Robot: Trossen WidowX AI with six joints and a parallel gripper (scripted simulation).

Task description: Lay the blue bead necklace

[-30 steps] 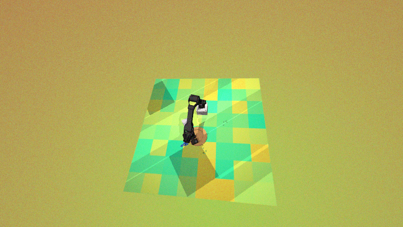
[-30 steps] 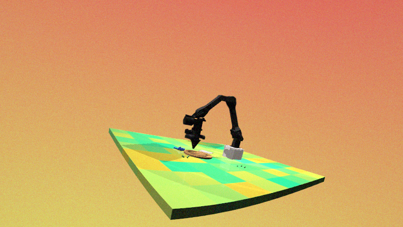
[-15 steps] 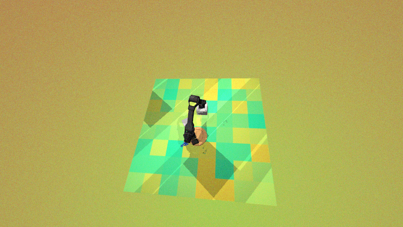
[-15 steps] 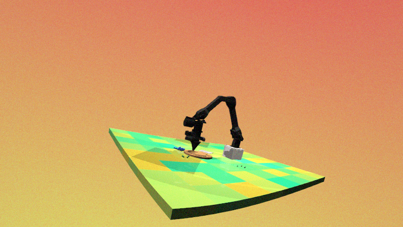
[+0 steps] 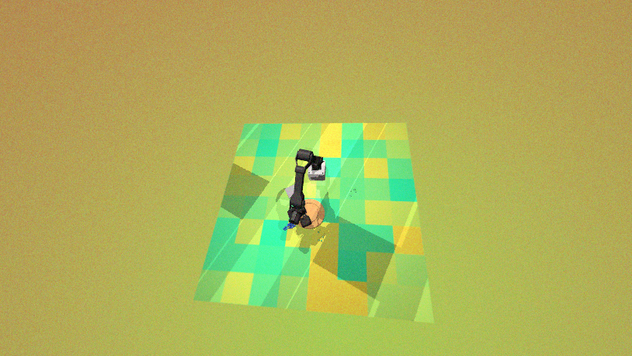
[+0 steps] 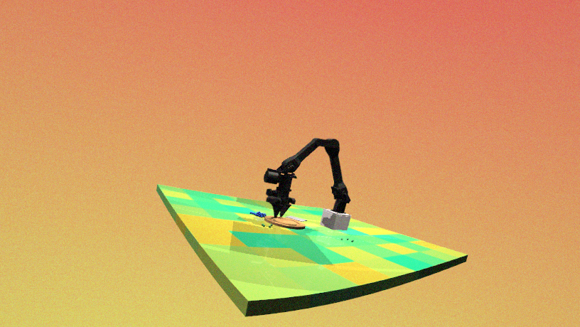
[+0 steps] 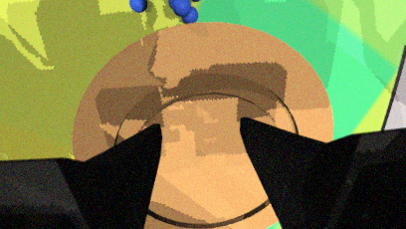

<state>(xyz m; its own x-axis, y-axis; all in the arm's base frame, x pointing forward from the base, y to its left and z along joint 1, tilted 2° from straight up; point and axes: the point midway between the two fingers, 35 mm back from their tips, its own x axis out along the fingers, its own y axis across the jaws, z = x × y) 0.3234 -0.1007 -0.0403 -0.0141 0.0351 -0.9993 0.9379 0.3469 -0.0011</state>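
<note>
My gripper tip is 20 mm past the round bead board, 40 mm to the right of it and 10 mm above it. From my gripper tip the other things lie so: flat grey piece (190 mm behind, 70 mm to the right, 20 mm below).
</note>
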